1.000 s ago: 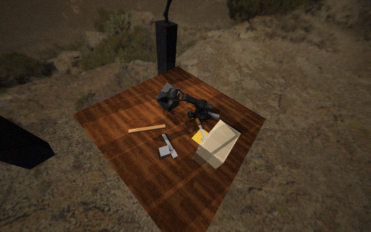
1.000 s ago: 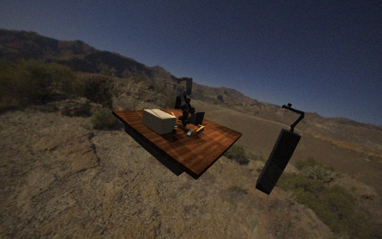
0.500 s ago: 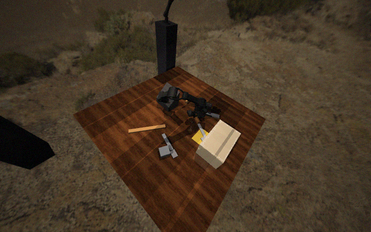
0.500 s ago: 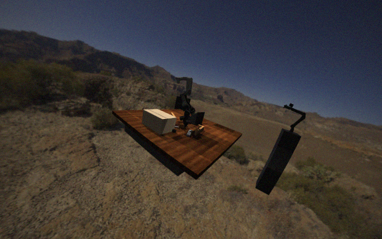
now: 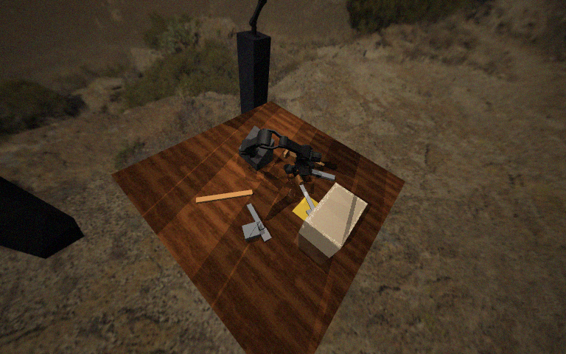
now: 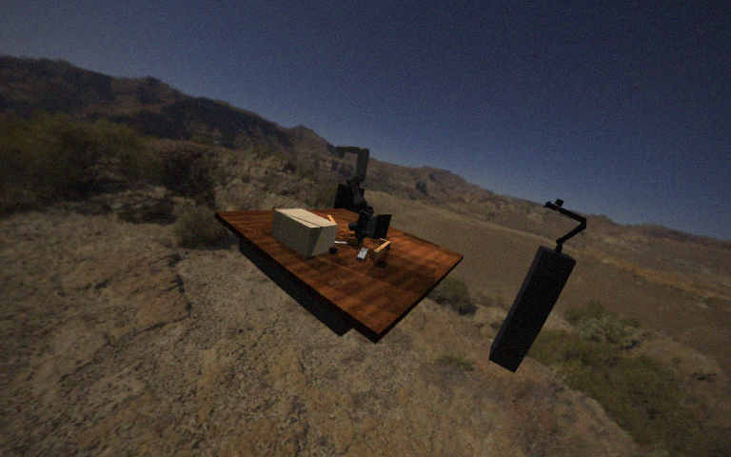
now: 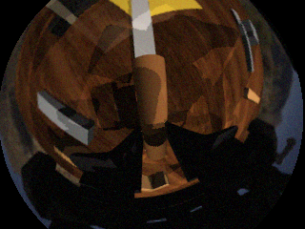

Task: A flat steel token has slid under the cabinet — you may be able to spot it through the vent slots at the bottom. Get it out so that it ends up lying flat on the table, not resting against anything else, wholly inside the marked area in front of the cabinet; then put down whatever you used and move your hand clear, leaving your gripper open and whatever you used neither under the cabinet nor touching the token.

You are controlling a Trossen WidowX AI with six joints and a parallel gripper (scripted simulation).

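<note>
Right now the grey bar is 13 cm to the left of my gripper tip and 12 cm ahead of it. From my gripper tip the other things lie so: steel token (21 cm ahead, 16 cm to the right); then wooden stick (41 cm to the right, 19 cm behind); then grey scraper (40 cm to the right, 7 cm ahead).
</note>
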